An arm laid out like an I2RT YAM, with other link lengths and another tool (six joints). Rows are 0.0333 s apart.
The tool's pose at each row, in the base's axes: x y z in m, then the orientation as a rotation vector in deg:
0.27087 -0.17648 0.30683 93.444 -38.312 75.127
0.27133 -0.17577 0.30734 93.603 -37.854 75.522
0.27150 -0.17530 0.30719 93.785 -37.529 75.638
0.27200 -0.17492 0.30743 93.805 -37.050 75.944
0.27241 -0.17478 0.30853 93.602 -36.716 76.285
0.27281 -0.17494 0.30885 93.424 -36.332 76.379
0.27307 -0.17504 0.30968 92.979 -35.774 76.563
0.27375 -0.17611 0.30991 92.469 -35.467 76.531
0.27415 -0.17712 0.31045 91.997 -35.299 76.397
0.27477 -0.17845 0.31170 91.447 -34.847 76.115
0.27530 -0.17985 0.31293 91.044 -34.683 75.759
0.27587 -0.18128 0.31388 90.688 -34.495 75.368
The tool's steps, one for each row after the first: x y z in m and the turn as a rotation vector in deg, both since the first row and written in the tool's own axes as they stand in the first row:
0.00071 -0.00054 -0.00043 0.444 0.270 -0.053
0.00067 -0.00094 -0.00077 0.726 0.353 -0.184
0.00109 -0.00145 -0.00089 1.034 0.674 -0.310
0.00227 -0.00151 -0.00085 1.158 1.075 -0.335
0.00267 -0.00168 -0.00053 1.191 1.380 -0.538
0.00352 -0.00159 -0.00034 1.133 1.951 -0.814
0.00380 -0.00162 0.00092 0.846 2.364 -1.062
0.00430 -0.00135 0.00199 0.493 2.653 -1.278
0.00550 -0.00089 0.00343 0.096 3.049 -1.772
0.00665 -0.00034 0.00489 -0.321 3.205 -2.115
0.00753 0.00011 0.00640 -0.714 3.329 -2.493

